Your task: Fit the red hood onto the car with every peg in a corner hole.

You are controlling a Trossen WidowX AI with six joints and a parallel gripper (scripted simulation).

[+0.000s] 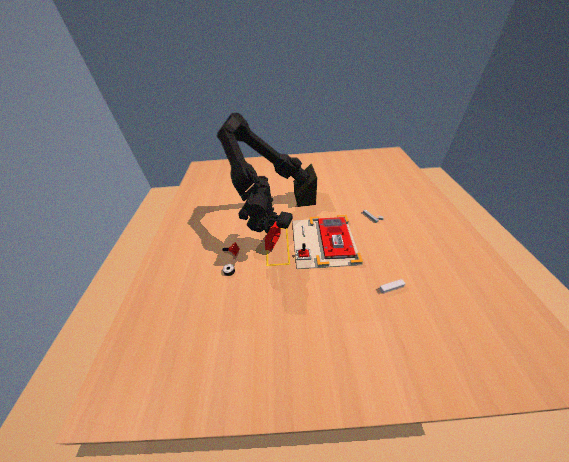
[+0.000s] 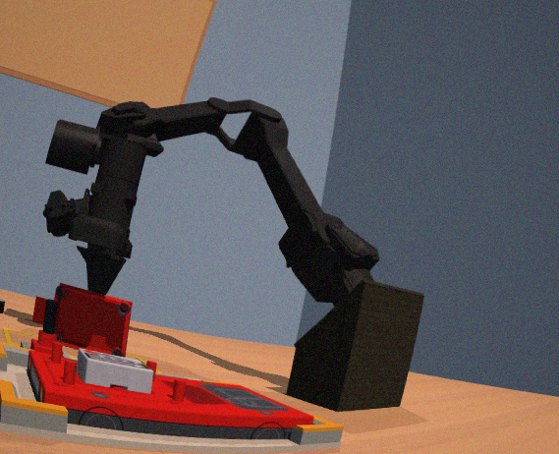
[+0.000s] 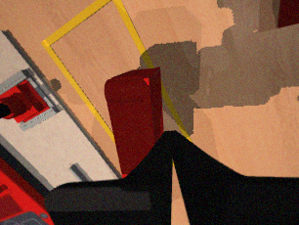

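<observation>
Right now my gripper tip is 250 mm to the right of the grey engine block, 90 mm short of it and 30 mm above it. From my gripper tip the other things lie so: black wheel: 160 mm to the right, 110 mm ahead, 40 mm below; white jig plate: 220 mm to the left, 50 mm ahead, 40 mm below; red hood: 20 mm to the left, 10 mm below, 10 mm ahead.
</observation>
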